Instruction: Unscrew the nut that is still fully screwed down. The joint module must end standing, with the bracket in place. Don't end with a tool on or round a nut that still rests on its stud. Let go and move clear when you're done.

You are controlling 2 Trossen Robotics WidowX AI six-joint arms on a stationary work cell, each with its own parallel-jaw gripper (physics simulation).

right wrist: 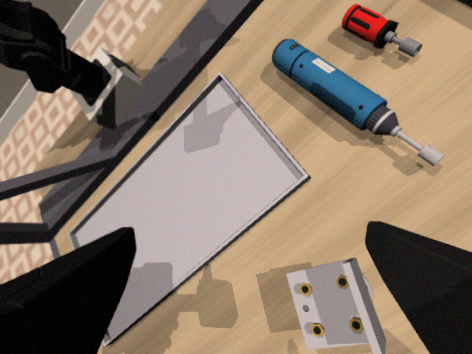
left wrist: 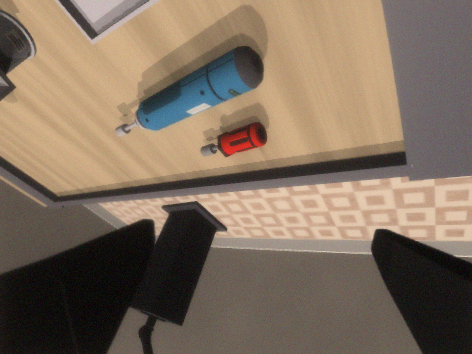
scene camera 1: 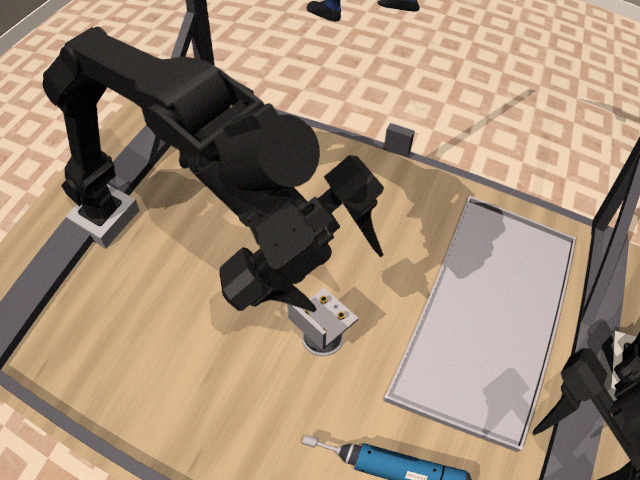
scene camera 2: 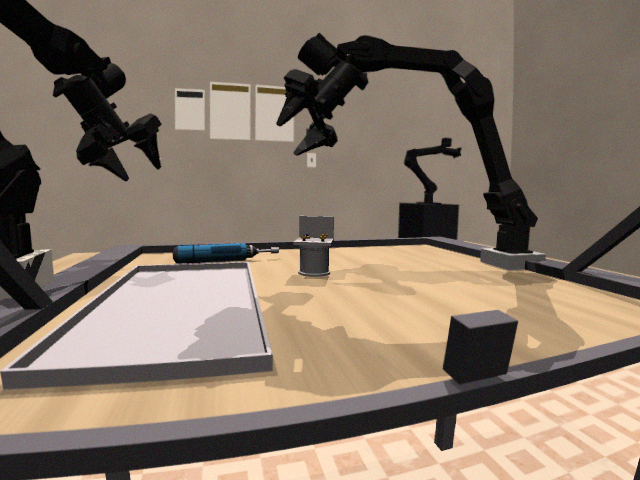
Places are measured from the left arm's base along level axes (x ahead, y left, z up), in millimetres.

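Pixels of known places: left gripper, between the fingertips: [left wrist: 264, 234] [scene camera 1: 554, 463] [scene camera 2: 143, 174]; right gripper, between the fingertips: [right wrist: 251, 235] [scene camera 1: 347, 282] [scene camera 2: 287, 140]; left arm's base, origin of its link: [right wrist: 94, 82]; right arm's base, origin of its link: [scene camera 1: 99, 207] [scene camera 2: 512, 251].
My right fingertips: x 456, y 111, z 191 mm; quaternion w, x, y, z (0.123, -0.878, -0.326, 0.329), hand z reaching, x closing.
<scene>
For each thing: its top centre in the pictures, then the offset to it from my right fingertips.
- front nut, centre of its top: [right wrist: 316, 330] dx +49, dy -75, dz -185 mm
- blue driver, centre of its top: [left wrist: 164, 116] [right wrist: 343, 89] [scene camera 1: 389, 461] [scene camera 2: 227, 243] dx -108, dy +118, dz -220 mm
- short red driver, centre of its top: [left wrist: 227, 151] [right wrist: 380, 24] dx -133, dy +199, dz -231 mm
- shallow pale tray, centre of its top: [scene camera 2: 177, 293] [scene camera 1: 495, 308] [right wrist: 161, 210] dx -209, dy -176, dz -244 mm
- dark block, centre of its top: [scene camera 2: 483, 316] [scene camera 1: 400, 130] dx +31, dy -476, dz -203 mm
The joint module [scene camera 1: 323, 349] [scene camera 2: 314, 260] stands upright, with the grey bracket [scene camera 1: 309, 327] [scene camera 2: 316, 226] on its top. In the right wrist view several brass nuts sit on the bracket, among them a front nut [right wrist: 317, 330] and a rear nut [right wrist: 342, 281]; which is fully down I cannot tell. A blue driver [scene camera 1: 392, 459] [scene camera 2: 217, 252] [left wrist: 185, 95] [right wrist: 335, 90] and a short red driver [left wrist: 242, 140] [right wrist: 367, 25] lie on the table. My right gripper [scene camera 1: 347, 282] [scene camera 2: 287, 138] [right wrist: 251, 235] is open and empty, high above the table. My left gripper [scene camera 2: 142, 173] [left wrist: 264, 234] is open and empty, raised beyond the tray.
A shallow pale tray [scene camera 1: 496, 320] [scene camera 2: 155, 310] [right wrist: 210, 200] lies beside the module. A dark block [scene camera 1: 399, 139] [scene camera 2: 480, 346] stands on the table's frame. Dark frame rails edge the table, with slanted struts near the arm bases.
</scene>
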